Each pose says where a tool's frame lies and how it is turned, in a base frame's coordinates. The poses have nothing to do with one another.
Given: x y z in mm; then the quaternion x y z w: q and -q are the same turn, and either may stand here.
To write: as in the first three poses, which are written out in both.
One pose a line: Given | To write
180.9 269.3 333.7 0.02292 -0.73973 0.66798 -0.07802 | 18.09 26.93 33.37 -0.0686 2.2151 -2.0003
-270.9 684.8 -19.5 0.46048 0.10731 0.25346 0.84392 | -27.09 68.48 -1.95 0.9721 0.2265 0.5351
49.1 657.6 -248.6 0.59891 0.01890 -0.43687 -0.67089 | 4.91 65.76 -24.86 -1.3494 -0.0426 0.9843
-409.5 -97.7 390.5 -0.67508 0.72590 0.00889 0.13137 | -40.95 -9.77 39.05 -1.9599 2.1075 0.0258
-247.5 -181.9 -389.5 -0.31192 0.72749 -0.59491 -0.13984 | -24.75 -18.19 -38.95 0.9013 -2.1020 1.7189
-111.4 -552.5 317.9 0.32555 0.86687 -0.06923 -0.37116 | -11.14 -55.25 31.79 -0.8348 -2.2229 0.1775
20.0 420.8 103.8 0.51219 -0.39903 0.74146 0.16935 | 2.00 42.08 10.38 1.4558 -1.1342 2.1075
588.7 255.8 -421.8 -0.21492 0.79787 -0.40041 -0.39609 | 58.87 25.58 -42.18 0.5447 -2.0221 1.0148
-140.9 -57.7 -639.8 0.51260 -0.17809 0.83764 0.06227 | -14.09 -5.77 -63.98 1.5495 -0.5383 2.5321
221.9 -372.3 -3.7 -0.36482 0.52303 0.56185 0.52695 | 22.19 -37.23 -0.37 -0.8721 1.2502 1.3430
